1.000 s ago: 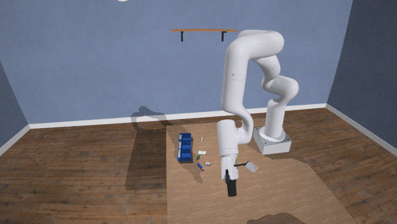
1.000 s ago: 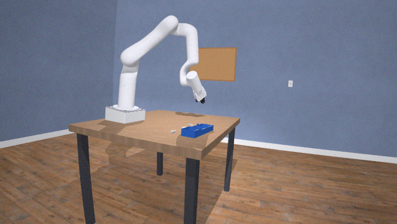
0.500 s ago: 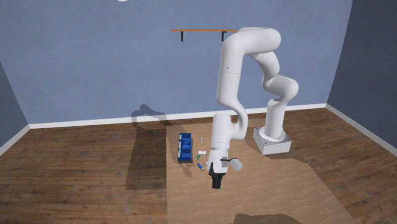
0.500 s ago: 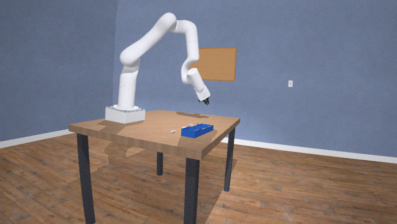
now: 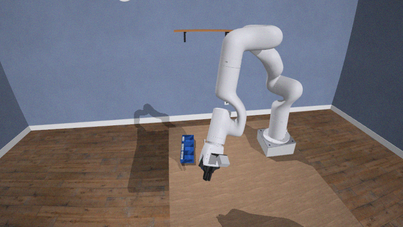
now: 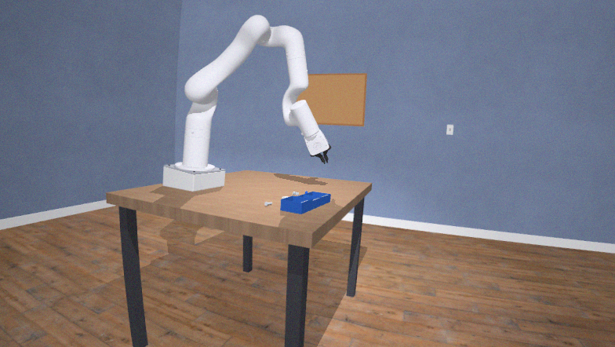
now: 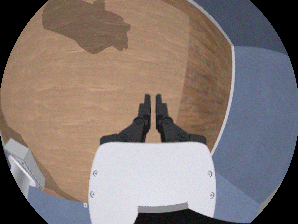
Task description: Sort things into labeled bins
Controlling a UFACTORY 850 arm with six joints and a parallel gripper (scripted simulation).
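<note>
The joined blue bins lies 380 mm to the right of my hand, 140 mm below it and 90 mm ahead of it. Round my hand: blue cylinder 190 mm to the right, 150 mm below; then white domino-like tile 320 mm to the right, 150 mm below, 20 mm behind; then green cylinder 280 mm to the right, 150 mm below, 10 mm ahead.
</note>
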